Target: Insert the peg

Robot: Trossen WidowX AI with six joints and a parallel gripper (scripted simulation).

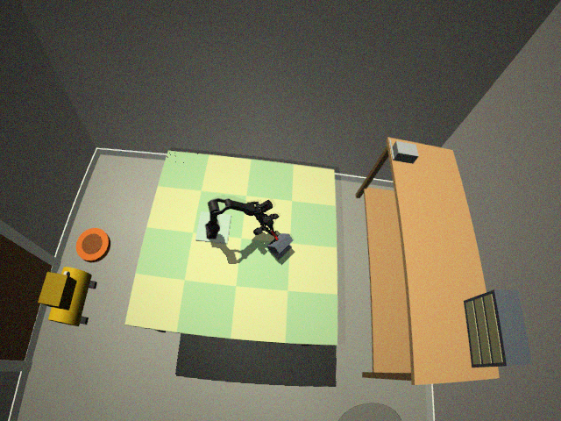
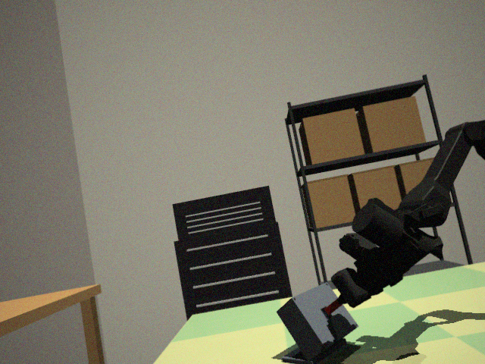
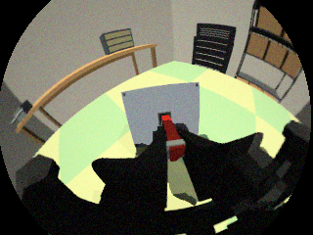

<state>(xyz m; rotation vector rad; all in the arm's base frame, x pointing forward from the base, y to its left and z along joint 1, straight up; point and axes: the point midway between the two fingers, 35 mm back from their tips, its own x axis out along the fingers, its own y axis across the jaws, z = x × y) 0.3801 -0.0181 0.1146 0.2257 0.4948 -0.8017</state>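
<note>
Now: the grey sloped panel 4 cm ahead of my gripper tip, 4 cm to the right of it and 4 cm below it. Round my gripper tip: red peg: 1 cm behind, 1 cm to the left, 1 cm above.
</note>
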